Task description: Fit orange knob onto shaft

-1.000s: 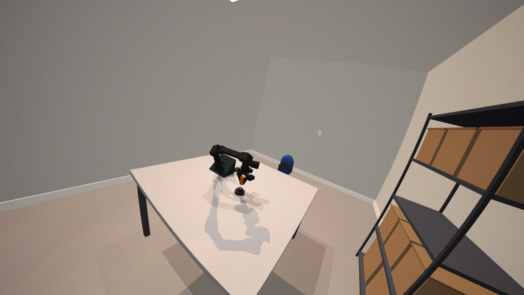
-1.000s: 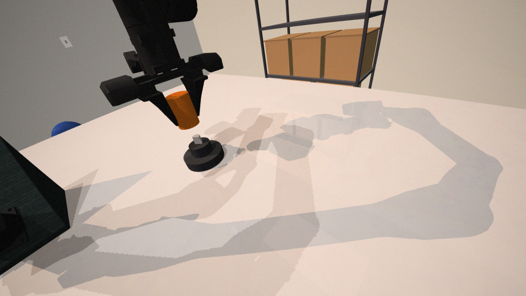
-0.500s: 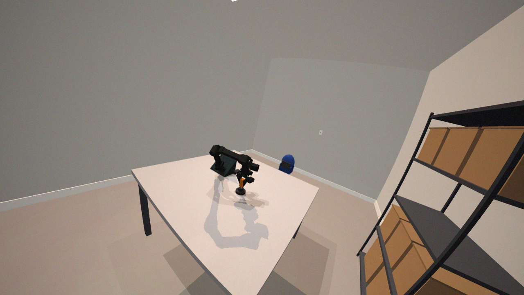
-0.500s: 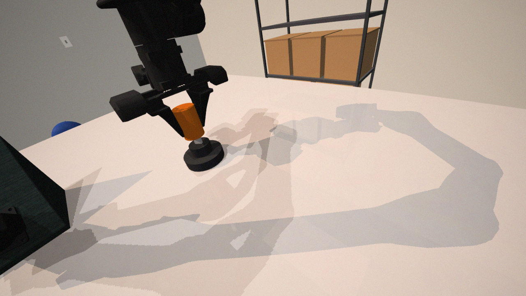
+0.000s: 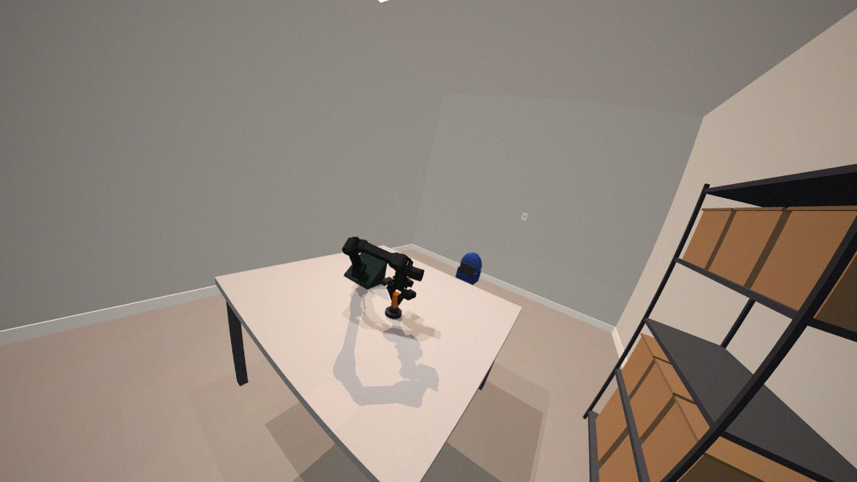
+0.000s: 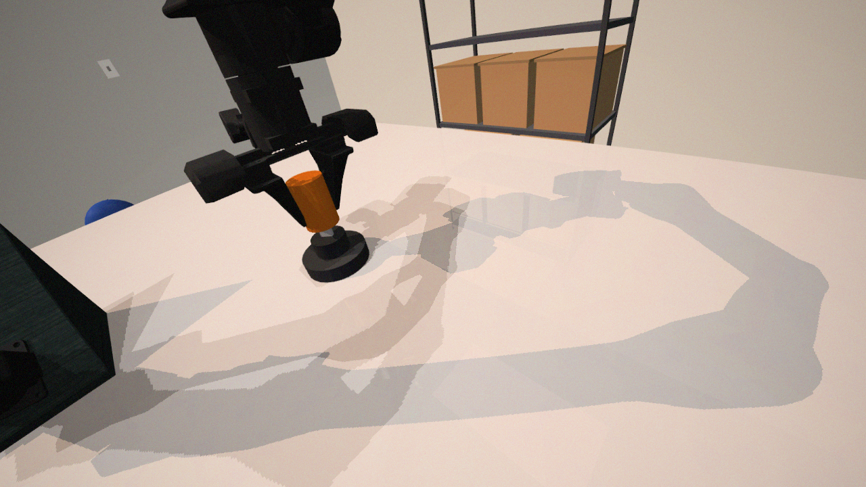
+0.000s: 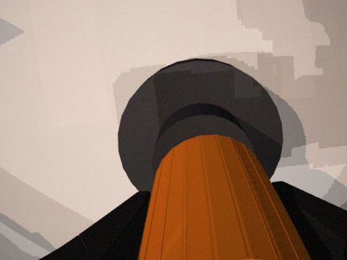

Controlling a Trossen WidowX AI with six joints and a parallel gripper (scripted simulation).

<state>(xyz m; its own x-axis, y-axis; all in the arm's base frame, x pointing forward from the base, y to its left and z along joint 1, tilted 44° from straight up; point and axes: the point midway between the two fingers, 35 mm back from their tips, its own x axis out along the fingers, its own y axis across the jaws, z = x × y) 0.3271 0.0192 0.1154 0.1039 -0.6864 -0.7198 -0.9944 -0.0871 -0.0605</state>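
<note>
Now: the orange knob 3 cm above my gripper tip. The rest, counted from my gripper tip: round black pedestal: 4 cm below.
</note>
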